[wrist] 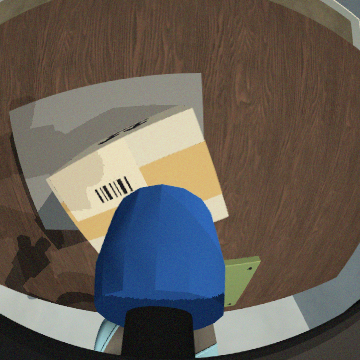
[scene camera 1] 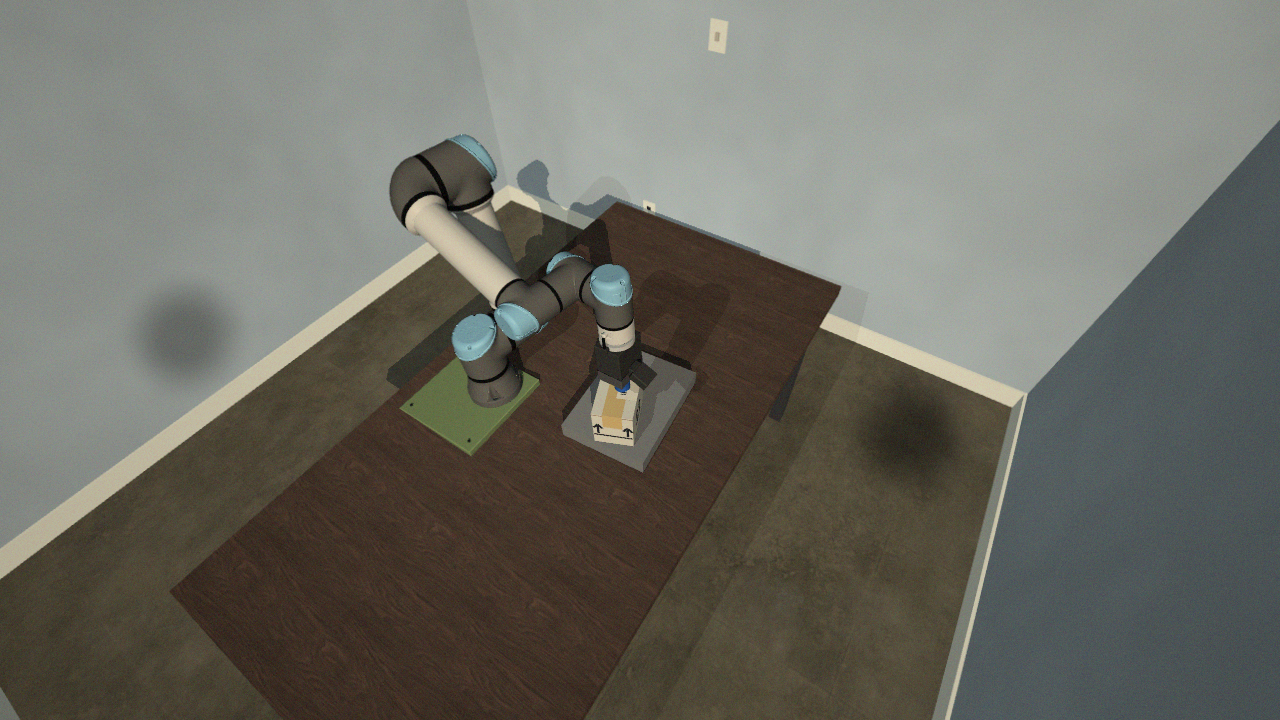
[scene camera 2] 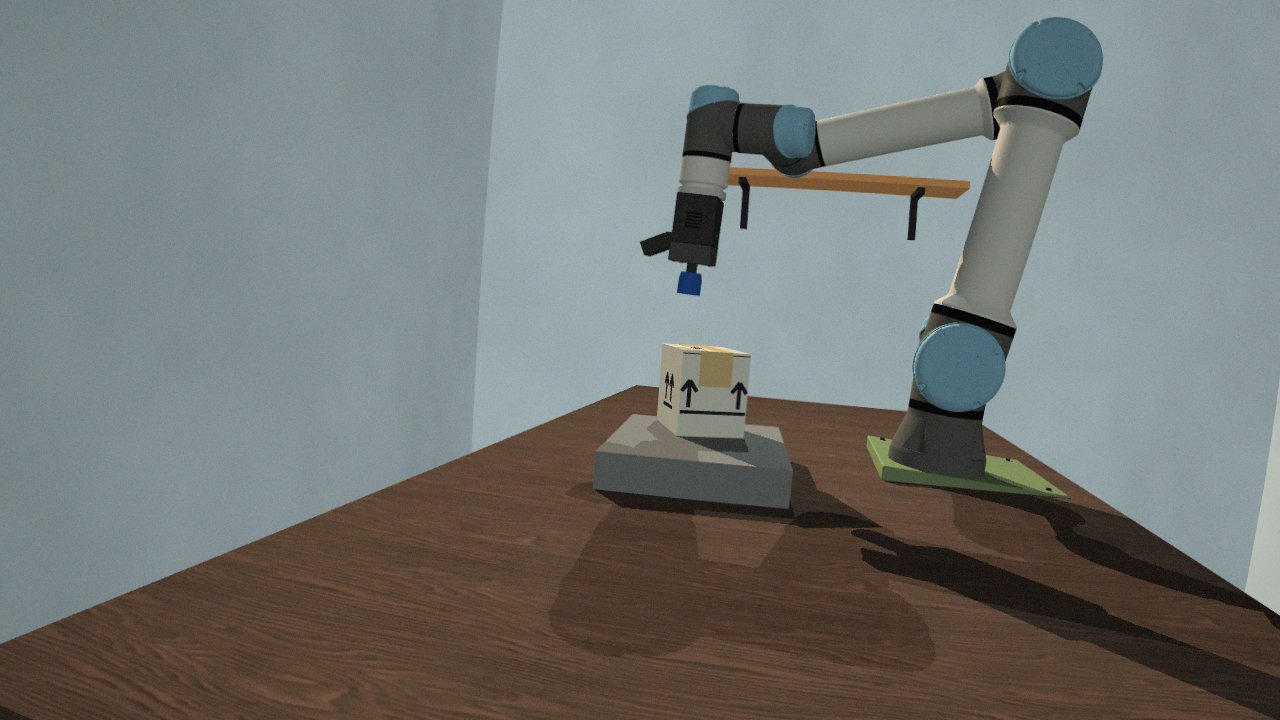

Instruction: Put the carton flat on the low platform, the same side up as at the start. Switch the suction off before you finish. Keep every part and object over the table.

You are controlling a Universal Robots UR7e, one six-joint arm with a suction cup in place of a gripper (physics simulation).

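Places are measured from the arm's base along level axes (x ahead, y left, z up), in centimetres.
Pixels of known places: hand at its tool point: (wrist: 162,227) (scene camera 2: 688,294); arm's base at its link origin: (scene camera 1: 496,386) (scene camera 2: 935,464).
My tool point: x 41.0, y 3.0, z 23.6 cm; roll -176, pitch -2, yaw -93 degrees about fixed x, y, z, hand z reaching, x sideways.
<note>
For each thing: its top centre in the pictures, then the offset to it from my tool point. Level surfaces: height alone.
- white carton at its top centre: (wrist: 134,199) (scene camera 2: 704,348) (scene camera 1: 617,393) dx -3.4, dy +2.6, dz -8.0 cm
- low grey platform at its top centre: (scene camera 2: 700,437) (wrist: 97,165) (scene camera 1: 631,398) dx -4.4, dy +10.3, dz -20.3 cm
- brown wooden table at its surface level: dz -25.1 cm
The white carton (scene camera 1: 615,425) (scene camera 2: 714,394) (wrist: 175,165) with tan tape and a barcode on top stands flat and upright on the low grey platform (scene camera 1: 662,407) (scene camera 2: 689,479) (wrist: 165,90). The black arrows on its sides point up. It is turned a little relative to the platform's edges. My gripper, a blue suction cup (scene camera 1: 623,387) (scene camera 2: 689,284) (wrist: 160,245), hangs above the carton with a clear gap, best seen in scene camera 2. It is open and holds nothing. In the wrist view the cup hides part of the carton's top.
The arm's base stands on a green plate (scene camera 1: 438,419) (scene camera 2: 1029,479) (wrist: 240,282) beside the platform. Both are on the brown wooden table (scene camera 1: 429,555) (scene camera 2: 358,608) (wrist: 280,125). An orange wall shelf (scene camera 2: 841,182) is behind the arm in scene camera 2.
</note>
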